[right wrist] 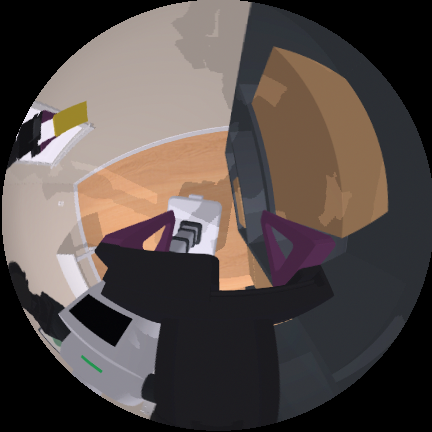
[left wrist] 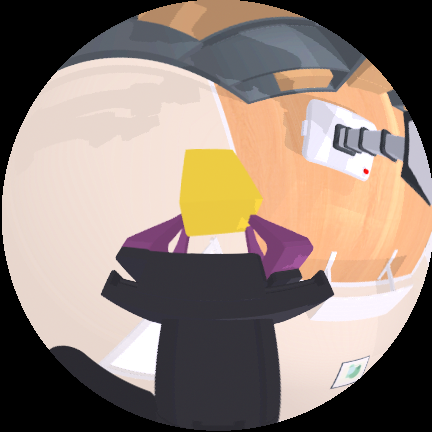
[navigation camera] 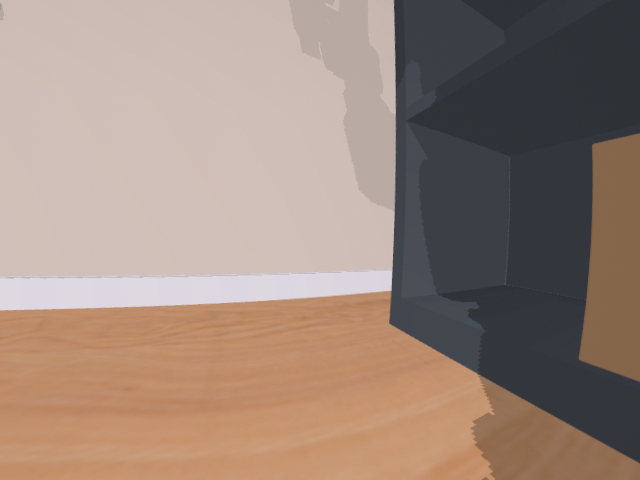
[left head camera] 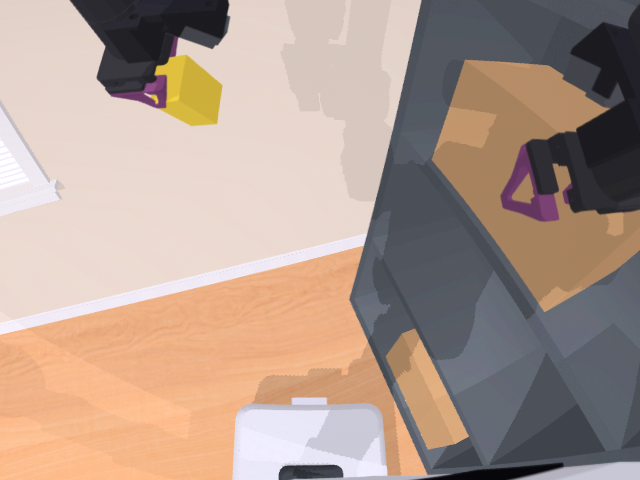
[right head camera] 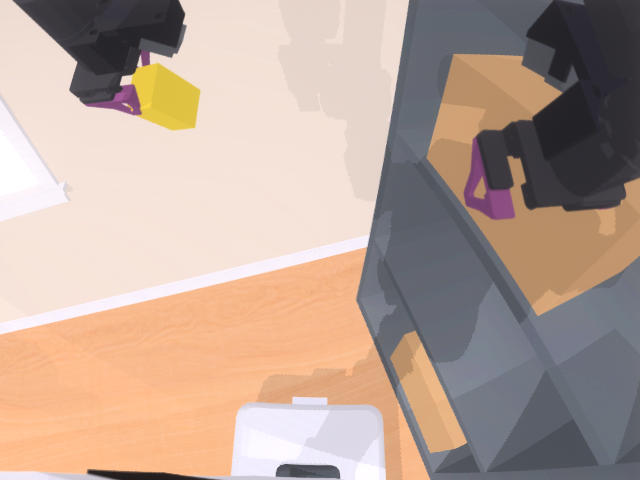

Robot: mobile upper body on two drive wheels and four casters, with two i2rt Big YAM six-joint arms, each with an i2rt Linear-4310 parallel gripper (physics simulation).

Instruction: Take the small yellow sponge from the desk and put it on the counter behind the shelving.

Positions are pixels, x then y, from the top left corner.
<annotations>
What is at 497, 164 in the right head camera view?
My right gripper.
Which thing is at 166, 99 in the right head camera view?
A small yellow sponge.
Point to a white desk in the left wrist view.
356, 307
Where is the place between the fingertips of my right gripper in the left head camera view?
535, 199
</annotations>
